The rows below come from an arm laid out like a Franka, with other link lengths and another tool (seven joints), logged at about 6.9 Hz.
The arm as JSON. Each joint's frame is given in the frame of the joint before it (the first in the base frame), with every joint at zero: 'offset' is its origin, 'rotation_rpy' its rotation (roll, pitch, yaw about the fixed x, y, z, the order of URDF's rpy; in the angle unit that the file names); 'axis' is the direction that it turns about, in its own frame. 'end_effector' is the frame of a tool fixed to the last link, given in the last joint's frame.
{
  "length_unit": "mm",
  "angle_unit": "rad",
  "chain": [
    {
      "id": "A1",
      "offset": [
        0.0,
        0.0,
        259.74
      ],
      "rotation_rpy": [
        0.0,
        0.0,
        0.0
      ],
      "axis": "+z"
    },
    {
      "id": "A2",
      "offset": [
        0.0,
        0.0,
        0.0
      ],
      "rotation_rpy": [
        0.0,
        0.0,
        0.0
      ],
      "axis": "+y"
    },
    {
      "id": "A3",
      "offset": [
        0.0,
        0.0,
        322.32
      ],
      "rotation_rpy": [
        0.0,
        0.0,
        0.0
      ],
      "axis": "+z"
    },
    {
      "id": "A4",
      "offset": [
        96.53,
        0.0,
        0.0
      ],
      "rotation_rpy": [
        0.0,
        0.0,
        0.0
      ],
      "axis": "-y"
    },
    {
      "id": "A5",
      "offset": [
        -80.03,
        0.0,
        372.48
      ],
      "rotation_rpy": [
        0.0,
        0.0,
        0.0
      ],
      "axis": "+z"
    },
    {
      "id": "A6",
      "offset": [
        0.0,
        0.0,
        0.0
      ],
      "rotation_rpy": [
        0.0,
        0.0,
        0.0
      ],
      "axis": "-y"
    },
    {
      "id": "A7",
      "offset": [
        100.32,
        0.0,
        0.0
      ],
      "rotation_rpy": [
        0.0,
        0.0,
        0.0
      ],
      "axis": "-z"
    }
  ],
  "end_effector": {
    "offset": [
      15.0,
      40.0,
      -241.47
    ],
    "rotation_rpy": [
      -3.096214,
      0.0,
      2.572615
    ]
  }
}
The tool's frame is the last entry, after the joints.
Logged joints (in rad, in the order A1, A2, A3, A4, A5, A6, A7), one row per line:
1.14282, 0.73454, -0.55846, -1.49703, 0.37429, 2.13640, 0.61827
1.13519, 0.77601, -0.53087, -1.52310, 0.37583, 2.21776, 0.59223
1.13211, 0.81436, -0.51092, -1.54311, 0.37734, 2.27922, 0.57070
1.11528, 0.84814, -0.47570, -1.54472, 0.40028, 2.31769, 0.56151
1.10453, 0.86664, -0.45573, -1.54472, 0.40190, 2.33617, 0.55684
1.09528, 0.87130, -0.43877, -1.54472, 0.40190, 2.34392, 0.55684
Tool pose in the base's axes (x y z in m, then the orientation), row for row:
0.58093, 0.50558, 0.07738, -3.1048, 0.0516, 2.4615
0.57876, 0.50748, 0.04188, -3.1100, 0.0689, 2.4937
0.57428, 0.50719, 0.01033, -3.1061, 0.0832, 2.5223
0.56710, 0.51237, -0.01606, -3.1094, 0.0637, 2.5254
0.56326, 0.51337, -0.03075, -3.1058, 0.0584, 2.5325
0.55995, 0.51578, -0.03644, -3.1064, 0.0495, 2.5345
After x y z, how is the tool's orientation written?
As angles about the fixed x, y, z axes (roll, pitch, yaw), in radians.
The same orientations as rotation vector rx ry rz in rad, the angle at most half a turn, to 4 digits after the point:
1.0367, 2.9259, -0.0806
0.9837, 2.9243, -0.0801
0.9382, 2.9250, -0.0909
0.9384, 2.9437, -0.0772
0.9298, 2.9527, -0.0800
0.9291, 2.9617, -0.0751

